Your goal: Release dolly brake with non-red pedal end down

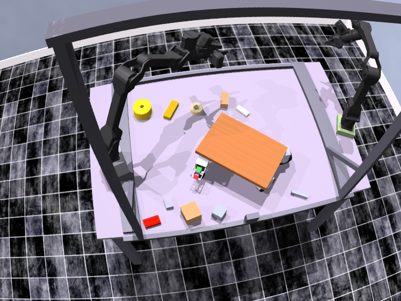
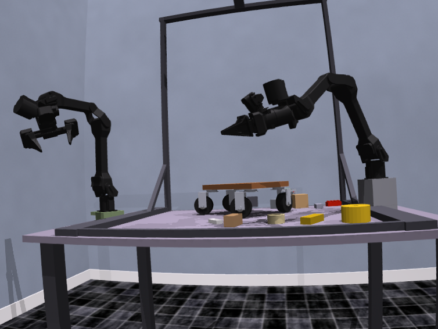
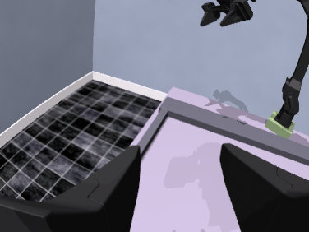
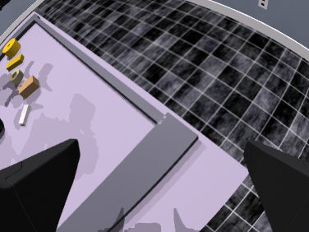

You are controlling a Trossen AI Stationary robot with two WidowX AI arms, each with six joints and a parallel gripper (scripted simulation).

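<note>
My left hand is 43 cm past the brake pedal, 20 cm above it and 17 cm to the right of it. The rest, counted from my left hand: yellow bar 27 cm below, 21 cm to the left, 8 cm behind; tan block 26 cm below, 8 cm behind, 2 cm to the right; white bar 27 cm below, 14 cm behind, 9 cm to the right.
</note>
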